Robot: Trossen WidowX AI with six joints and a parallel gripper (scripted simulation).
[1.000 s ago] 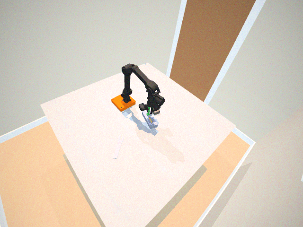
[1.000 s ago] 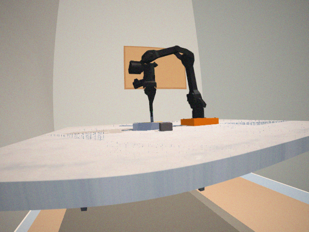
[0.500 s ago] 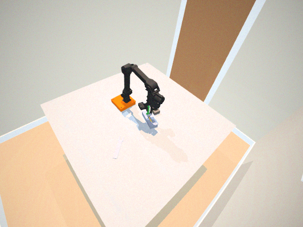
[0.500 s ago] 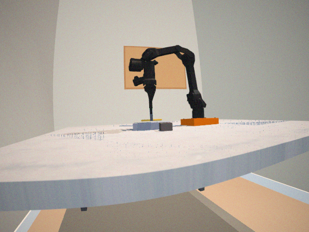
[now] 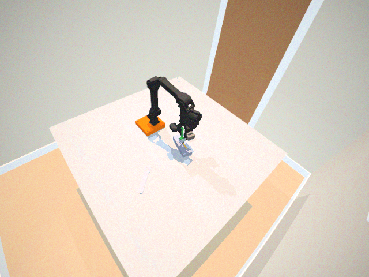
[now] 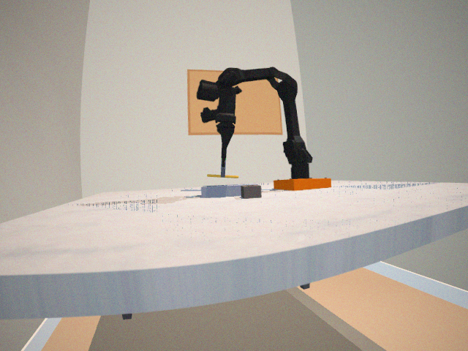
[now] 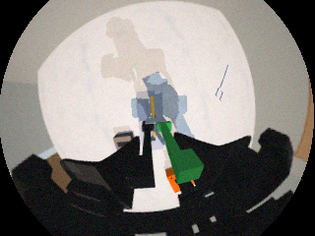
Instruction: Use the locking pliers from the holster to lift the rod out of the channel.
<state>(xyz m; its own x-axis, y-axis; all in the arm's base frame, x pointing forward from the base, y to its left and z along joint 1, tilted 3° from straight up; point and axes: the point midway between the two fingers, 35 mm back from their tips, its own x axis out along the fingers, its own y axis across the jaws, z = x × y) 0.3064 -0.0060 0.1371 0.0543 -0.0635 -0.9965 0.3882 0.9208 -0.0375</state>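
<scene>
Now: gripper tip 9 cm above the yellow rod and 1 cm short of it. Also, from my gripper tip: pale blue channel block (13 cm below, 1 cm to the left, 1 cm behind); grey holster (14 cm below, 12 cm to the left, 3 cm behind); black handle (1 cm to the left, 1 cm ahead).
</scene>
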